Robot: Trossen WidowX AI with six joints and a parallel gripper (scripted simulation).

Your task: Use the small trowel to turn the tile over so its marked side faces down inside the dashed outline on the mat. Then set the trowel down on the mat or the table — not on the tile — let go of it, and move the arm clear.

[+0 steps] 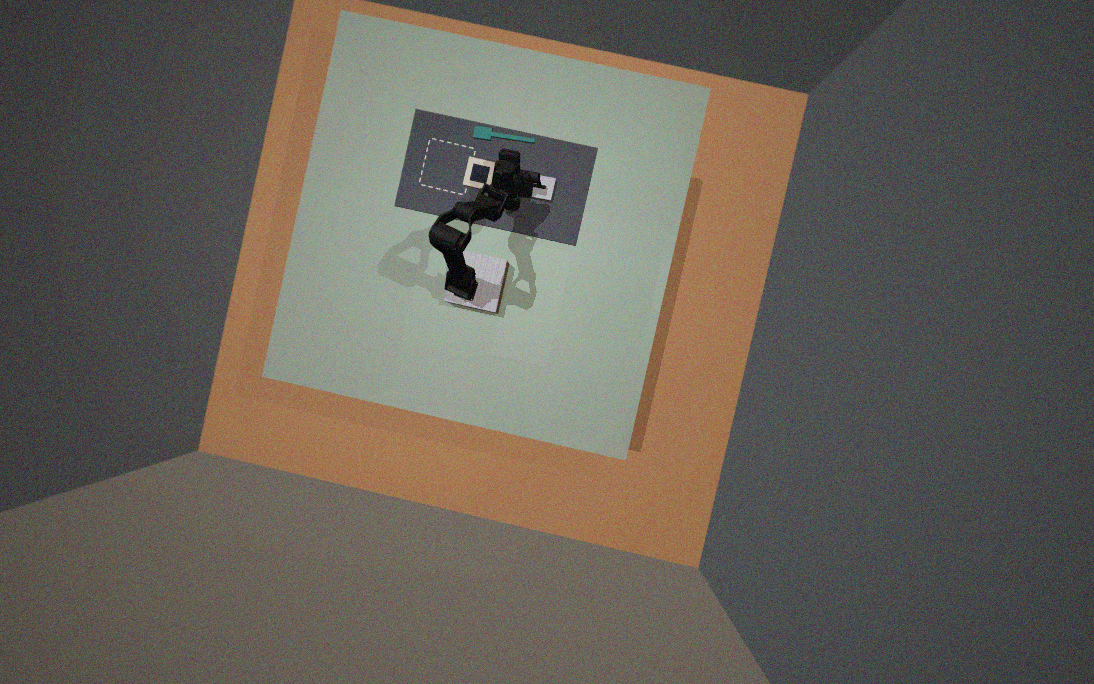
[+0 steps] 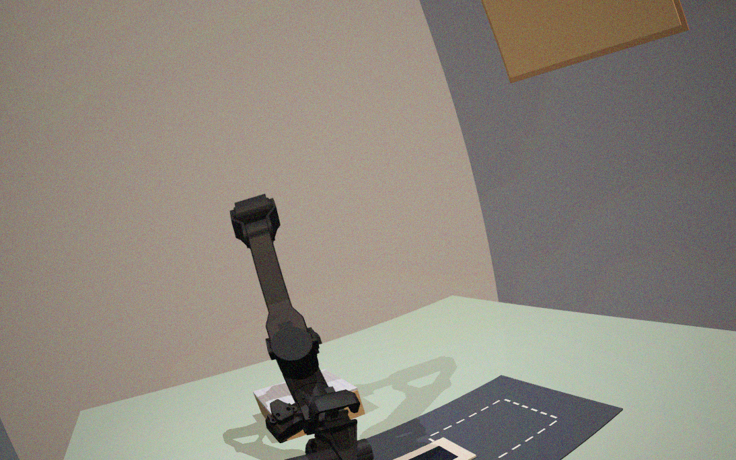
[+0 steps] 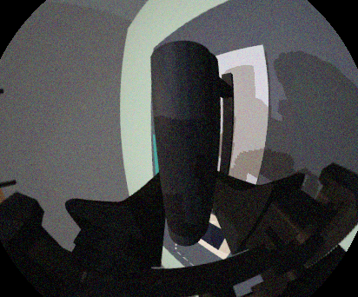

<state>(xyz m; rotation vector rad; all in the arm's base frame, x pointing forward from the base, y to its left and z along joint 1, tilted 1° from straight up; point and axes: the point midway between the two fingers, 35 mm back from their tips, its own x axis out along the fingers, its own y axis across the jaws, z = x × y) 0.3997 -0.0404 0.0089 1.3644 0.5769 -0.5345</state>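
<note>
My gripper tip is now 80 mm to the right of the dark mat, 70 mm above it and 30 mm past it. The rest, counted from my gripper tip: tile (130 mm to the left, 50 mm below, 30 mm behind); teal trowel (110 mm to the left, 110 mm ahead, 50 mm below).
</note>
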